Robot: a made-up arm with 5 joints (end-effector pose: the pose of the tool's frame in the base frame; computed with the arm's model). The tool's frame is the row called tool. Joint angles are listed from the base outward.
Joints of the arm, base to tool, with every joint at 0 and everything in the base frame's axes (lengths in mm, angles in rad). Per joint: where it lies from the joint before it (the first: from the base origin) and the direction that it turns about. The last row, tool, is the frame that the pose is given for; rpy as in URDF.
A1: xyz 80 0 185 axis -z
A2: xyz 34 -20 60 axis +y
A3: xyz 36 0 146 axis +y
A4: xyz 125 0 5 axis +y
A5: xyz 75 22 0 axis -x
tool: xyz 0 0 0 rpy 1.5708 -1.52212 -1.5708
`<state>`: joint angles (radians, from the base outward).
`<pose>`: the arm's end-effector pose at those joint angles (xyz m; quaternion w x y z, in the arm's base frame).
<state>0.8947 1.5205 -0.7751 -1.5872 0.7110</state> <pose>0.2861 -0.2537 0.1912 0.3541 -0.6561 -0.6652 -0.0413</pose>
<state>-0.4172 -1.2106 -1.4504 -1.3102 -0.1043</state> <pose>-0.1528 -0.1010 0.3282 0.9240 -0.1019 0.3476 0.1228</pose>
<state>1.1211 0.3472 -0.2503 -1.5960 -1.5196</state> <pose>0.1895 -0.2223 0.4377 0.0080 0.2216 -0.9745 -0.0349</pose>
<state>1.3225 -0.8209 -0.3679 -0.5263 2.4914</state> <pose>0.0777 0.0171 0.5629 0.0611 0.9493 -0.3060 0.0383</pose>
